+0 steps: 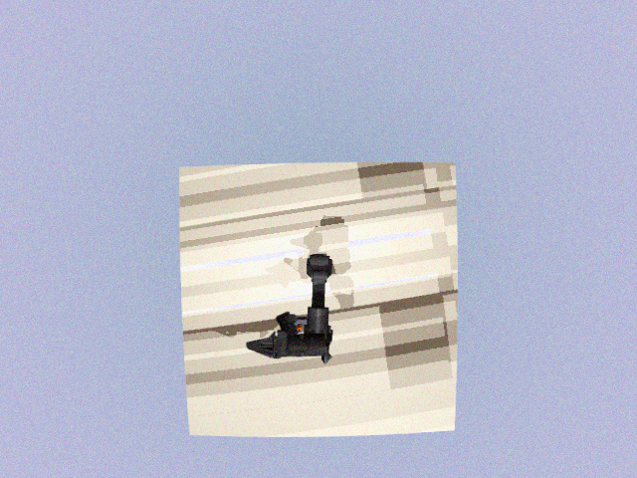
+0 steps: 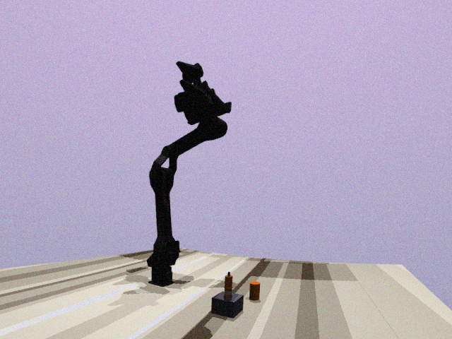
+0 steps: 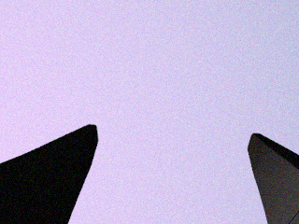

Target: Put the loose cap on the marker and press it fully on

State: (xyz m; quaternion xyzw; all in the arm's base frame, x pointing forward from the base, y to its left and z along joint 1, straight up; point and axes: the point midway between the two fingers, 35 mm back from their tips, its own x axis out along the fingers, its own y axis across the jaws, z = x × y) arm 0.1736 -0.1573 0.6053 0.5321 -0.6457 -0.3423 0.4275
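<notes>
Right now the orange cap is 14 cm ahead of my gripper tip, 22 cm to the left of it and 59 cm below it. Round my gripper tip: dark grey holder block: 12 cm ahead, 10 cm to the left, 59 cm below.
</notes>
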